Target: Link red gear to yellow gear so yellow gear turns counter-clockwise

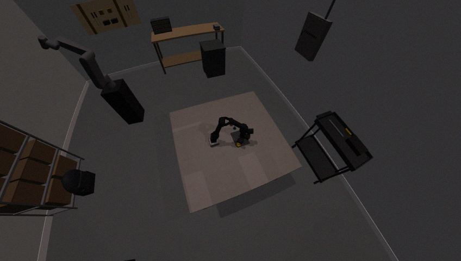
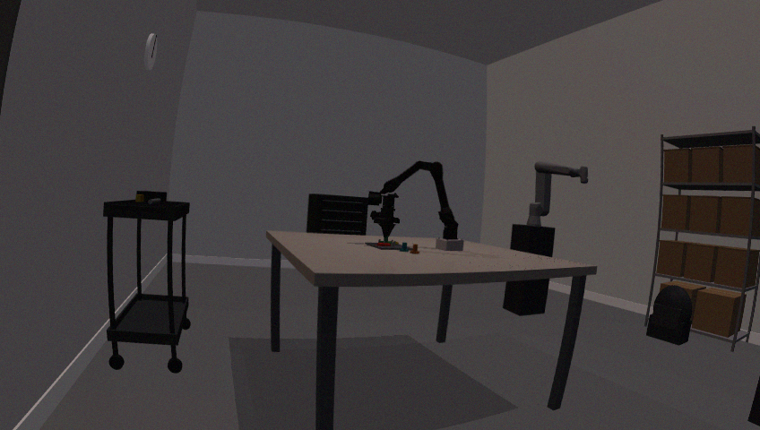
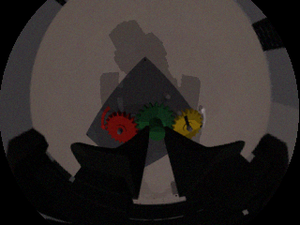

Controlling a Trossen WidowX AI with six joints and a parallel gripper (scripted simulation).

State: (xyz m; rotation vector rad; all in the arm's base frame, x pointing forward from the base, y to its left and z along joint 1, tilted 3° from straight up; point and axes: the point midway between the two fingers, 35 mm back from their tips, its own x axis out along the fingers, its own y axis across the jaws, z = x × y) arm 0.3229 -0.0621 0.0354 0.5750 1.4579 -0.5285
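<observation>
Right now my gripper tip is 10 mm above the green gear. Also, from my gripper tip: yellow gear 50 mm behind, 40 mm to the right, 20 mm below; then red gear 20 mm ahead, 60 mm to the left, 20 mm below; then grey board 40 mm to the left, 40 mm below.
</observation>
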